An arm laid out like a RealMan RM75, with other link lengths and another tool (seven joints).
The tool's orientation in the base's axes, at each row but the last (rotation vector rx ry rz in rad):
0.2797, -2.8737, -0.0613
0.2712, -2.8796, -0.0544
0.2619, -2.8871, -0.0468
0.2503, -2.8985, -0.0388
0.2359, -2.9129, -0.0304
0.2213, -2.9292, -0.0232
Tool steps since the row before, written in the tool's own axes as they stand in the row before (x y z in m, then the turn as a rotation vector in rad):
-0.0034, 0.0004, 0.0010, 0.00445, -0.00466, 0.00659
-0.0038, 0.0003, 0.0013, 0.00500, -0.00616, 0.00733
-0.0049, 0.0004, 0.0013, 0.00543, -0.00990, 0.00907
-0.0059, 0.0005, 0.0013, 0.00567, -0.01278, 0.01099
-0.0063, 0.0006, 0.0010, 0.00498, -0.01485, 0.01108
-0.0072, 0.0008, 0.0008, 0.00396, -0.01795, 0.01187
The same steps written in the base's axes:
0.0029, 0.0011, -0.0018, -0.00504, -0.00532, -0.00559
0.0032, 0.0010, -0.0022, -0.00548, -0.00689, -0.00626
0.0043, 0.0013, -0.0024, -0.00566, -0.01063, -0.00805
0.0053, 0.0015, -0.0026, -0.00586, -0.01349, -0.00999
0.0058, 0.0016, -0.0023, -0.00489, -0.01543, -0.01031
0.0067, 0.0019, -0.0022, -0.00360, -0.01834, -0.01138

